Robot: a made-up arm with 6 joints.
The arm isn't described. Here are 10 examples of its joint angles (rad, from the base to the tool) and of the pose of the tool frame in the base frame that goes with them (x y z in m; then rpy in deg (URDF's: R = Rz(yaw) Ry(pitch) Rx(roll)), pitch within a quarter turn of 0, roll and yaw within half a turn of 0).
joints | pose
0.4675 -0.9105 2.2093 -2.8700 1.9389 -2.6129 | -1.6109 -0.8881 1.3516 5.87 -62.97 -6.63
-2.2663 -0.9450 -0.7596 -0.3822 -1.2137 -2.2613 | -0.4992 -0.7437 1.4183 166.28 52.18 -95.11
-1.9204 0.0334 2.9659 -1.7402 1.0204 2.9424 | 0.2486 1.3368 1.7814 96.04 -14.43 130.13
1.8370 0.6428 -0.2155 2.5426 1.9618 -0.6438 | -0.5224 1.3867 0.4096 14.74 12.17 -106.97
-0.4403 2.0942 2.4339 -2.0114 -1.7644 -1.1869 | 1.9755 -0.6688 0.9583 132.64 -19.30 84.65
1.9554 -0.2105 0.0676 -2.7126 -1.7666 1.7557 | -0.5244 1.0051 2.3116 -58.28 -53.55 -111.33
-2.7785 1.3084 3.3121 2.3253 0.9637 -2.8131 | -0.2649 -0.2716 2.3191 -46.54 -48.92 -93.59
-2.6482 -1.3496 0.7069 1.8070 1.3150 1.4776 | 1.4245 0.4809 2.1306 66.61 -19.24 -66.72
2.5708 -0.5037 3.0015 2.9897 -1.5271 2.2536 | 1.2297 -0.7416 0.5836 26.70 69.80 121.33
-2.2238 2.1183 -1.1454 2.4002 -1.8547 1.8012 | 0.1316 0.4570 0.0551 -5.71 47.46 159.07
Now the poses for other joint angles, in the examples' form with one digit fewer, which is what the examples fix.
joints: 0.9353 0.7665 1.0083 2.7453 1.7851 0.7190
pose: 1.143 1.719 1.575 -137.8 67.8 142.2
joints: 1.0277 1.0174 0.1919 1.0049 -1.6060 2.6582
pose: 1.142 1.456 0.167 65.2 19.7 -57.5
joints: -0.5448 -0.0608 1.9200 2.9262 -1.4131 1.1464
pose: -0.765 0.398 2.722 -60.6 13.9 161.3
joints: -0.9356 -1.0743 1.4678 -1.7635 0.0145 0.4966
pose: -1.240 1.675 1.921 -108.0 -34.5 127.4
